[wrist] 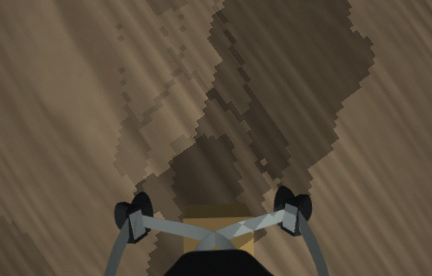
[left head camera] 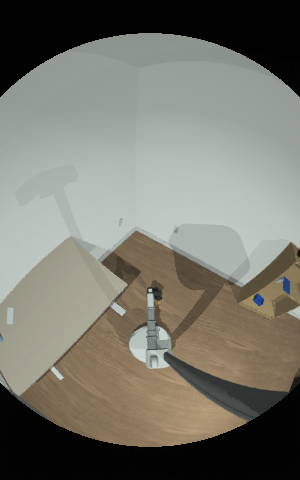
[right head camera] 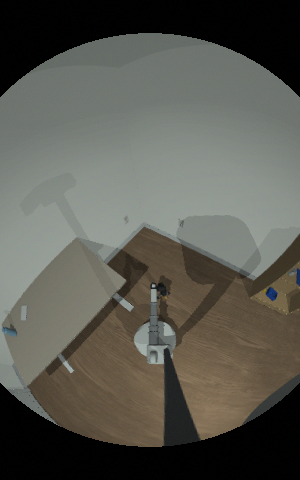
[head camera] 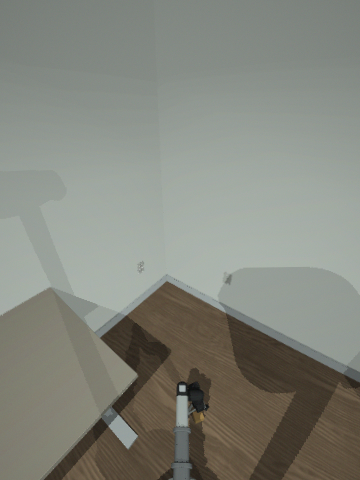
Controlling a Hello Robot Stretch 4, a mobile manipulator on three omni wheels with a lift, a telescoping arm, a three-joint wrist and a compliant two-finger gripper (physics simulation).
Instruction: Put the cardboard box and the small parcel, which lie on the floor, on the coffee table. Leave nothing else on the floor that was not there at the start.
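Places are measured from the robot's base along level axes (x ahead, y left, z up), in millimetres.
Pixels of known places: gripper, between the fingertips: [wrist: 213, 205] [left head camera: 155, 300] [head camera: 196, 412].
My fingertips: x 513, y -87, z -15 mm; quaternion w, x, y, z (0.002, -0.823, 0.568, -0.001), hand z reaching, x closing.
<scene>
For each thing: its top centre in the pictures, then the offset to it from my fingertips. "*": a spot on its surface instead. Level surfaces: height alone.
- small parcel, centre of its top: [wrist: 218, 248] [head camera: 198, 415] dz +38, dx -24, dy -12 mm
- coffee table, height of its surface: dz +708 mm
- white strip, centre of its top: [left head camera: 9, 315] [right head camera: 23, 312] dz +717, dx -529, dy +1279 mm
- blue cylinder, a spot on its surface: [right head camera: 9, 331] * dz +800, dx -785, dy +1348 mm
The small parcel [head camera: 199, 418] [wrist: 218, 224], a tan block, lies on the floor. In the wrist view it is at the bottom centre, between the two fingers and partly behind their links. My gripper [head camera: 199, 411] [wrist: 213, 205] is open, pointing down over it, with one finger on each side and a gap to both. How high the fingertips are above the floor is hard to tell. The coffee table [head camera: 50, 380] [left head camera: 65, 310] [right head camera: 70, 310] has a beige top and stands at the left. I cannot make out the cardboard box in these views.
A white strip [left head camera: 10, 315] [right head camera: 24, 313] and a blue cylinder [right head camera: 9, 331] are at the table's far left. Pale table legs [head camera: 122, 431] show beneath its near edge. A tan unit with blue items [left head camera: 258, 300] [right head camera: 271, 293] stands at the right. Walls meet in a corner ahead.
</scene>
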